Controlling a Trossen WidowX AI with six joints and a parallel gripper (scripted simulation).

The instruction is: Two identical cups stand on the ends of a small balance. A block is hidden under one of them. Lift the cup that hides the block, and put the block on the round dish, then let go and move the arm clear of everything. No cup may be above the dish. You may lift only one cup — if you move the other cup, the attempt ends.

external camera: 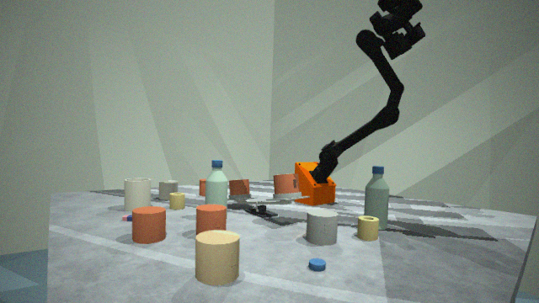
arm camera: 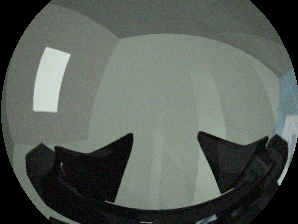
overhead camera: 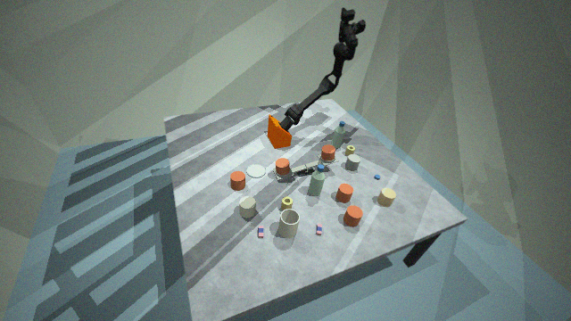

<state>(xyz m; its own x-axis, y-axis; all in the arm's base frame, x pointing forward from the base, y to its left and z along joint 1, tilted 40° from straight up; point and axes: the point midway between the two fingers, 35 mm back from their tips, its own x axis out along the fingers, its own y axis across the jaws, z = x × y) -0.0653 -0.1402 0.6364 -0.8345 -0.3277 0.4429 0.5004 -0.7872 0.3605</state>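
Now: the small grey block 42 cm ahead of my gripper tip, 40 cm to the right of it and 65 cm below it. Also, from my gripper tip: grey cylinder: 45 cm ahead, 3 cm to the left, 65 cm below; then pale blue round dish: 36 cm ahead, 53 cm to the right, 69 cm below; then blue cap: 55 cm ahead, 12 cm to the left, 68 cm below.
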